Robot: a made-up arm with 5 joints. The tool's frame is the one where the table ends. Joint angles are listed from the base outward.
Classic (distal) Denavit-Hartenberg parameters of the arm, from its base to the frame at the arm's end. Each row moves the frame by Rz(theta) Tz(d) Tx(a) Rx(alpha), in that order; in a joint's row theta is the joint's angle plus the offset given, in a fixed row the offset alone. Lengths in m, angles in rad.
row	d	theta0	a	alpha
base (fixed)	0	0.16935	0.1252	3.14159
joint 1	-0.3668	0.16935	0.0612	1.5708
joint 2	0	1.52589	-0.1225	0
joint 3	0	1.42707	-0.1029	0
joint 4	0.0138	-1.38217	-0.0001	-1.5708
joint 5	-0.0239	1.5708	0.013	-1.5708
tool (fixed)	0.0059	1.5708	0	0
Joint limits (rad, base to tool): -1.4..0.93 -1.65..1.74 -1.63..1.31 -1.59..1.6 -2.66..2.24
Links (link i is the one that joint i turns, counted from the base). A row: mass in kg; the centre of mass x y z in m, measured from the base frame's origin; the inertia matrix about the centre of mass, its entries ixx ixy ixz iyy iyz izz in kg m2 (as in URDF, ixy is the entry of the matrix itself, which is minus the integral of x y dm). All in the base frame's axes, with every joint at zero. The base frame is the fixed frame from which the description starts. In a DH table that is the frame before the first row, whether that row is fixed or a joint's. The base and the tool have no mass.
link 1: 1.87; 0.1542 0.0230 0.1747; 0.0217 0 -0.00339 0.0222 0 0.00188
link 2: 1.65; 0.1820 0.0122 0.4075; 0.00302 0 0.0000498 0.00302 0 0.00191
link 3: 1.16; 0.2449 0.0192 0.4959; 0.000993 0 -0.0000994 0.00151 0 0.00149
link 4: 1.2; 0.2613 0.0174 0.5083; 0.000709 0 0 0.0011 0 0.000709
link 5: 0.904; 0.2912 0.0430 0.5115; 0.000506 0 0 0.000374 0 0.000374
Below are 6 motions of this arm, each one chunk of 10 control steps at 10 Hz.
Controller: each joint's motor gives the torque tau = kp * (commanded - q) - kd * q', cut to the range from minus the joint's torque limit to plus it. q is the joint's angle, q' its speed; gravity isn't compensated. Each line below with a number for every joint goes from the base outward.
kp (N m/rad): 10 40 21 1.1 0.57
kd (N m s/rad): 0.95 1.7 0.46 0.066 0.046
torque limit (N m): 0.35 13 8.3 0.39 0.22
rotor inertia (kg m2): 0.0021 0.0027 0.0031 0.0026 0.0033
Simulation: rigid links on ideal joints. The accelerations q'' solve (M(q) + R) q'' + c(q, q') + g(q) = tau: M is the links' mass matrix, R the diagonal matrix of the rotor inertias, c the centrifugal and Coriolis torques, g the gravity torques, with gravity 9.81 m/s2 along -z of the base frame. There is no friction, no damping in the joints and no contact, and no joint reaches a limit. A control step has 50 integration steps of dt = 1/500 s. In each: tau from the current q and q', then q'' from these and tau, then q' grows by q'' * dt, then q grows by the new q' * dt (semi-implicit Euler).
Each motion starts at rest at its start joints. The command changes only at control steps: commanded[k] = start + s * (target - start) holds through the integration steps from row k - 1 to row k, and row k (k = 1, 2, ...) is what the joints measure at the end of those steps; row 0 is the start. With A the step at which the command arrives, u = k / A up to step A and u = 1 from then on. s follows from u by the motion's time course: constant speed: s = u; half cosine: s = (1 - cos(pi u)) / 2; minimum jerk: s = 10 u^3 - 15 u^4 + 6 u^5; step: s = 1 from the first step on.
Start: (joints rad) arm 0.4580 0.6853 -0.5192 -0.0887 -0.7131
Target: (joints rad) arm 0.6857 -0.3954 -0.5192 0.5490 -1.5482
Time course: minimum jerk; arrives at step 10
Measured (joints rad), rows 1 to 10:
1: 0.4584 0.7798 -0.4006 -0.1684 -0.7024
2: 0.4619 0.8290 -0.3357 -0.1609 -0.6705
3: 0.4728 0.6804 -0.3905 -0.0670 -0.6963
4: 0.4985 0.4557 -0.4240 0.0203 -0.8292
5: 0.5450 0.2339 -0.4220 0.1125 -1.0201
6: 0.6055 0.0133 -0.4291 0.2270 -1.2188
7: 0.6543 -0.1944 -0.4537 0.3283 -1.3965
8: 0.6725 -0.3502 -0.4766 0.3836 -1.5237
9: 0.6804 -0.4258 -0.4825 0.4009 -1.5879
10: 0.6841 -0.4313 -0.4706 0.4065 -1.6036

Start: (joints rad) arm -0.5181 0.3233 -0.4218 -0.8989 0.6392
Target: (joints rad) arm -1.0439 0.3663 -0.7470 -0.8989 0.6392
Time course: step
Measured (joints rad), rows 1 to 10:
1: -0.5315 0.4506 -0.6514 -0.9179 0.6671
2: -0.5683 0.4867 -0.6075 -0.9594 0.6980
3: -0.6262 0.4995 -0.6042 -0.9356 0.7204
4: -0.7070 0.4867 -0.6184 -0.9269 0.7233
5: -0.8125 0.4791 -0.6228 -0.9320 0.7097
6: -0.9406 0.4840 -0.6175 -0.9352 0.7003
7: -1.0609 0.4887 -0.6139 -0.9359 0.6988
8: -1.1578 0.4867 -0.6162 -0.9350 0.6998
9: -1.2317 0.4829 -0.6188 -0.9337 0.6982
10: -1.2825 0.4817 -0.6188 -0.9327 0.6951

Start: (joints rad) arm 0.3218 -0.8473 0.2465 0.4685 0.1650
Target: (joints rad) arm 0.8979 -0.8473 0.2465 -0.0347 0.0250
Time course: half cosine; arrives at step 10
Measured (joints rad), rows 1 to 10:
1: 0.3307 -0.8886 0.3684 0.3801 0.2166
2: 0.3616 -0.8829 0.3460 0.3020 0.2985
3: 0.4132 -0.8910 0.3401 0.2554 0.2997
4: 0.4836 -0.8881 0.3459 0.1963 0.2619
5: 0.5667 -0.8868 0.3459 0.1217 0.2254
6: 0.6542 -0.8876 0.3448 0.0416 0.1968
7: 0.7378 -0.8876 0.3453 -0.0299 0.1728
8: 0.8090 -0.8874 0.3456 -0.0853 0.1522
9: 0.8603 -0.8874 0.3455 -0.1217 0.1362
10: 0.8866 -0.8875 0.3454 -0.1361 0.1271

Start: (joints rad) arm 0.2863 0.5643 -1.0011 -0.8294 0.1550
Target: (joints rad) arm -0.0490 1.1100 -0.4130 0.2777 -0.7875
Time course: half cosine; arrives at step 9
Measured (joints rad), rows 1 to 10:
1: 0.2824 0.6521 -0.8886 -0.8448 0.1312
2: 0.2716 0.7988 -0.7592 -0.8083 0.1287
3: 0.2501 0.8834 -0.6855 -0.6871 0.0995
4: 0.2141 0.9458 -0.6162 -0.5119 -0.0290
5: 0.1632 1.0428 -0.5149 -0.3149 -0.2225
6: 0.0985 1.1505 -0.4149 -0.1043 -0.4123
7: 0.0255 1.2245 -0.3502 0.1024 -0.5751
8: -0.0411 1.2627 -0.3170 0.2574 -0.7011
9: -0.0923 1.2758 -0.3086 0.3273 -0.7710
10: -0.1270 1.2715 -0.3150 0.3262 -0.7853

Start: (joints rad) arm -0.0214 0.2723 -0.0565 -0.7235 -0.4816
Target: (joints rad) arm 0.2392 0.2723 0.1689 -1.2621 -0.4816
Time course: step
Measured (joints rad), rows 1 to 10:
1: -0.0052 0.3575 0.3506 -1.1717 -0.4724
2: 0.0395 0.4107 0.3057 -1.4662 -0.3774
3: 0.1110 0.3542 0.2529 -1.4487 -0.3643
4: 0.2020 0.3674 0.2913 -1.3728 -0.4054
5: 0.2710 0.3740 0.2861 -1.3560 -0.4170
6: 0.3112 0.3675 0.2807 -1.3758 -0.4144
7: 0.3225 0.3685 0.2843 -1.3826 -0.4133
8: 0.3049 0.3693 0.2841 -1.3780 -0.4121
9: 0.2657 0.3689 0.2833 -1.3764 -0.4106
10: 0.2337 0.3689 0.2838 -1.3780 -0.4078

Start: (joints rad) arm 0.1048 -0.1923 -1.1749 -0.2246 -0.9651
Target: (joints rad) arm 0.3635 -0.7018 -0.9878 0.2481 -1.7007
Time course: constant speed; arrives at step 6
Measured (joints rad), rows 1 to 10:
1: 0.1342 -0.2751 -1.1238 -0.2161 -1.0203
2: 0.1732 -0.4034 -1.1347 -0.1450 -1.1457
3: 0.2133 -0.5322 -1.1365 -0.0461 -1.2929
4: 0.2553 -0.6343 -1.1126 0.0398 -1.4251
5: 0.2986 -0.7211 -1.0792 0.1155 -1.5434
6: 0.3418 -0.8121 -1.0528 0.1934 -1.6610
7: 0.3591 -0.8479 -1.0782 0.2195 -1.7154
8: 0.3629 -0.8404 -1.0650 0.2036 -1.7067
9: 0.3636 -0.8198 -1.0461 0.1980 -1.6920
10: 0.3638 -0.8135 -1.0433 0.1997 -1.6919

